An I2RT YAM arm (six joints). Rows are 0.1 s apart.
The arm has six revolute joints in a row. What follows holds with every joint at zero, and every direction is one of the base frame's. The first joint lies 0.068 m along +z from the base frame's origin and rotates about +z. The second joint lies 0.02 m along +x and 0.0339 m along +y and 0.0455 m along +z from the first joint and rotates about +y. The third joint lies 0.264 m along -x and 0.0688 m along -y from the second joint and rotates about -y. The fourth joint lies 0.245 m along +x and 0.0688 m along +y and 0.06 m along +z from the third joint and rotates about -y. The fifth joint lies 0.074 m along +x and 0.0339 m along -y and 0.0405 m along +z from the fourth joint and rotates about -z. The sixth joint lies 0.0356 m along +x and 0.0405 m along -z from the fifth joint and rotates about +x. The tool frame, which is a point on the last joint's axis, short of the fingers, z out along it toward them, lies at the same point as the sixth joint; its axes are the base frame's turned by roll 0, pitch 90 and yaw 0 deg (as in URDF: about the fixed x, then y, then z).
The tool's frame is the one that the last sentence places.
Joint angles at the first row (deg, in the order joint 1, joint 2, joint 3, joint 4, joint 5, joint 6):
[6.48 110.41 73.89 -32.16 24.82 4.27]
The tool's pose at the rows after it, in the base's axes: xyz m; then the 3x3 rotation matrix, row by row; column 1 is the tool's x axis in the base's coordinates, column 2 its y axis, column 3 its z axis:
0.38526 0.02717 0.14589; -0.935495 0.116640 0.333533; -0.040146 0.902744 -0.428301; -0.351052 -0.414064 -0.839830
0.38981 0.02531 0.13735; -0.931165 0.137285 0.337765; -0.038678 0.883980 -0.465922; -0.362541 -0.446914 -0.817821
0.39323 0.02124 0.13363; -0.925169 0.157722 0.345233; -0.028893 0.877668 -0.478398; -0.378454 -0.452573 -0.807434
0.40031 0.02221 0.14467; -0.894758 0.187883 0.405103; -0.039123 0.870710 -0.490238; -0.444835 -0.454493 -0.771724
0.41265 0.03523 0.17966; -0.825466 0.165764 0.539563; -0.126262 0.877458 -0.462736; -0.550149 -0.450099 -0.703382
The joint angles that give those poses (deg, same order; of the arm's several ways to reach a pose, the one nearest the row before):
[6.48 113.45 73.89 -31.81 27.59 4.25]
[6.33 115.09 73.89 -29.63 30.02 4.25]
[5.74 115.85 73.89 -27.92 30.70 4.25]
[5.87 115.04 74.61 -24.99 31.94 3.55]
[7.49 112.36 77.30 -20.93 31.94 -1.19]

